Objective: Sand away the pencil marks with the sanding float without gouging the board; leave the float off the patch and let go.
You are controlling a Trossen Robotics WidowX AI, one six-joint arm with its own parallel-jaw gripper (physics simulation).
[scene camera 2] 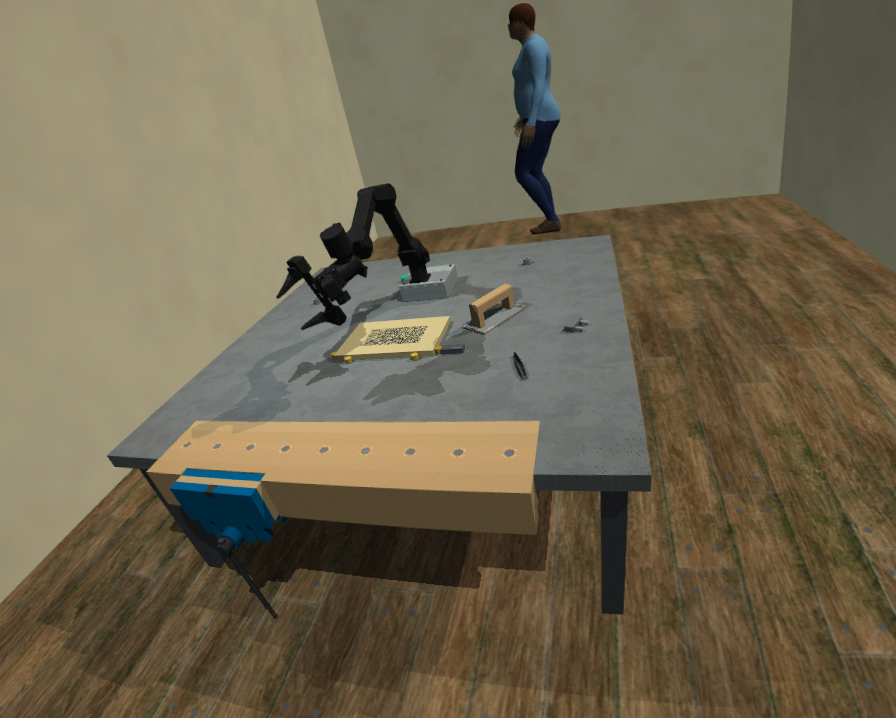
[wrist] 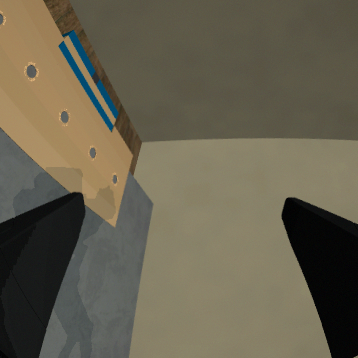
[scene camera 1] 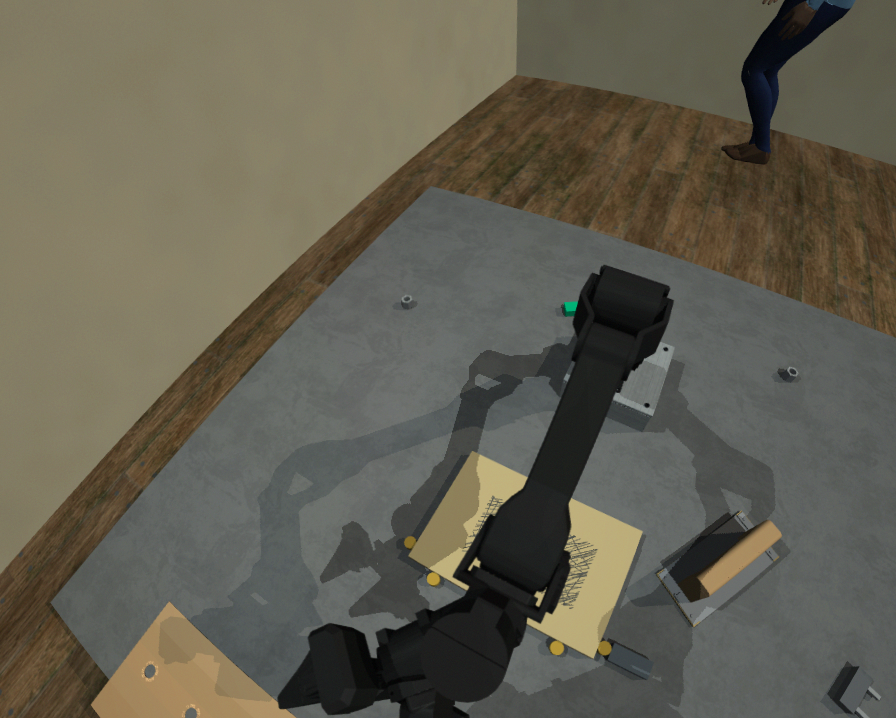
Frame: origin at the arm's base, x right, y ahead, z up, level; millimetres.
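Seen in the pictures: gripper, fingertip midpoint: [scene camera 2: 289, 314] [wrist: 187, 206] [scene camera 1: 311, 702]; arm's base, origin of the base link: [scene camera 2: 420, 279].
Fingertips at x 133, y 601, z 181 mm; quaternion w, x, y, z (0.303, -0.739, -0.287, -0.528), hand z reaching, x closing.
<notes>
Offsets run from my fingertips to a thing's top centre. "pt": to the spot under its first point.
The sanding float @[dx -402, dy -369, dz -166 mm] [scene camera 1: 736, 560] [scene camera 2: 491, 300], a flat plate with a wooden bar handle, stands upright on the table beside the board, on the right in both scene views. The pale yellow board @[pt dx -242, dy -326, dz -222 mm] [scene camera 1: 617, 551] [scene camera 2: 438, 330] lies flat and bears a patch of dark pencil marks [scene camera 1: 581, 569] [scene camera 2: 394, 335]; the arm hides the middle of the patch in scene camera 1. My gripper [scene camera 2: 290, 312] [wrist: 187, 206] is open and empty, in the air left of the board in scene camera 2, well away from the float. In scene camera 1 the gripper is partly cut off at the bottom edge.
Yellow pegs @[dx -208, dy -164, dz -226 mm] [scene camera 1: 556, 648] [scene camera 2: 415, 356] and a dark grey block @[dx -309, dy -188, dz -226 mm] [scene camera 1: 628, 659] [scene camera 2: 452, 349] stand at the board's edges. A wooden beam with holes [scene camera 1: 179, 643] [scene camera 2: 344, 467] [wrist: 47, 95] runs along the table's front, with a blue vise @[pt dx +121, dy +322, dz -290 mm] [scene camera 2: 224, 508]. A person [scene camera 2: 534, 89] stands beyond the table.
</notes>
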